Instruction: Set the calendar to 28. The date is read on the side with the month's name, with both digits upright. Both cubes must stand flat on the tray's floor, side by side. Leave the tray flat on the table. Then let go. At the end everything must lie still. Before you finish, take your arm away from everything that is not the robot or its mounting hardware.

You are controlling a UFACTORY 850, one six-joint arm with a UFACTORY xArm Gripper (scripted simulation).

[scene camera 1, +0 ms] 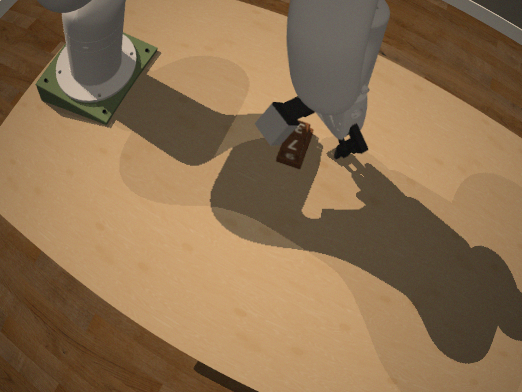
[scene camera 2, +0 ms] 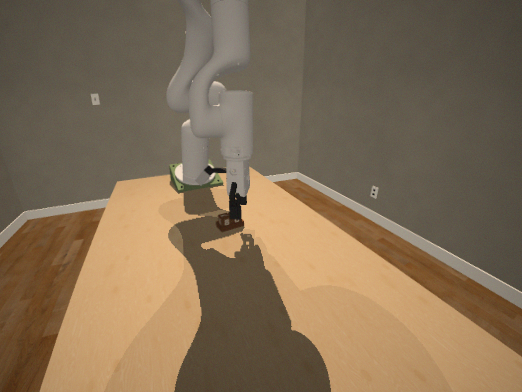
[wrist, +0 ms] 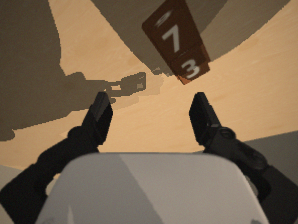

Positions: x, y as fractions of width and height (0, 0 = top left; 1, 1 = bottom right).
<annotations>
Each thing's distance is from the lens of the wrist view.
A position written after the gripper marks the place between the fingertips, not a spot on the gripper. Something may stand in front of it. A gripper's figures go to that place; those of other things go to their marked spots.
gripper (wrist: 0.51, 0.46): 0.13 m
brown cube (wrist: 0.65, 0.29): 0.14 m
</annotations>
